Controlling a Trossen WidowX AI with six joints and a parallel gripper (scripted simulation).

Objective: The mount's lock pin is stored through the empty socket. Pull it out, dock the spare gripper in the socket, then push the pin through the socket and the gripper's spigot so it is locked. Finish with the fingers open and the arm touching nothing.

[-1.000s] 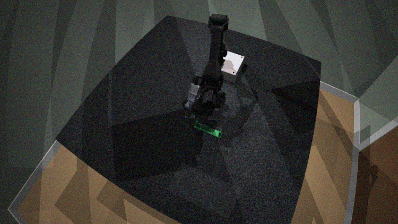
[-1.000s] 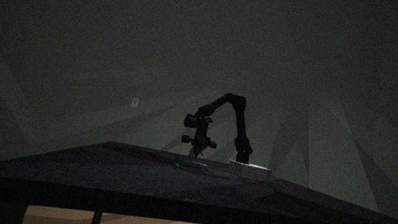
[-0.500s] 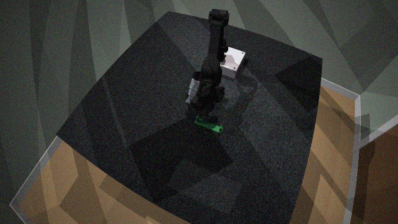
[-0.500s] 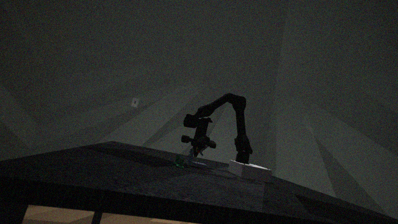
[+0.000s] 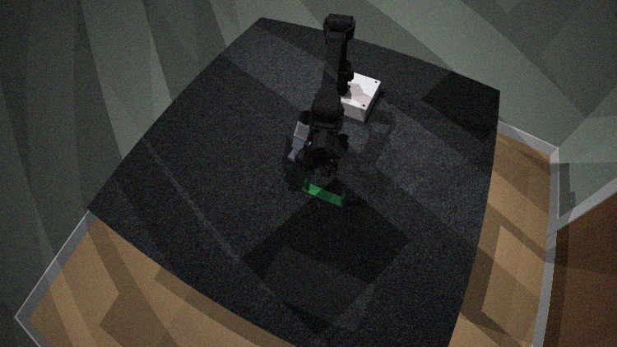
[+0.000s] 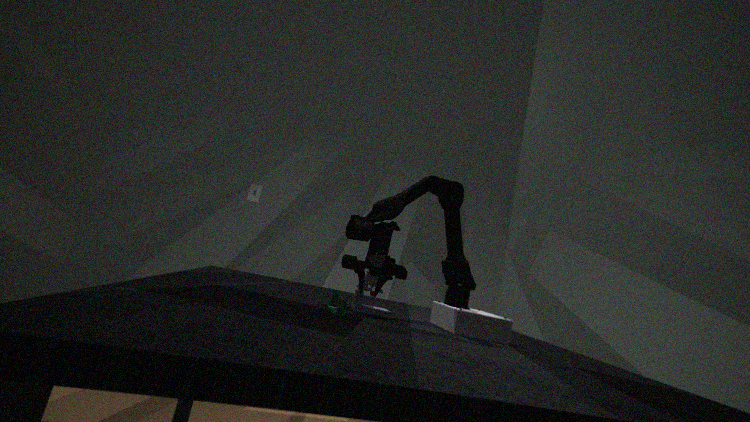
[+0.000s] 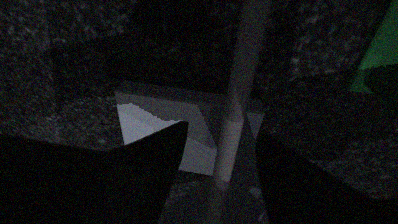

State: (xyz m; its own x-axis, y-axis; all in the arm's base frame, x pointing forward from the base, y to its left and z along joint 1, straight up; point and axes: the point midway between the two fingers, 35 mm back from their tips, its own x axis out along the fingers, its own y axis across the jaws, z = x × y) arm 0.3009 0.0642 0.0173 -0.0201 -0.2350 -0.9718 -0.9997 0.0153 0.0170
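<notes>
My gripper tip is 40 mm to the left of the socket and 10 mm past it. Round my gripper tip: green pad 90 mm to the left, 90 mm ahead, 30 mm below; then spare gripper 70 mm above, 40 mm to the right, 30 mm behind.
</notes>
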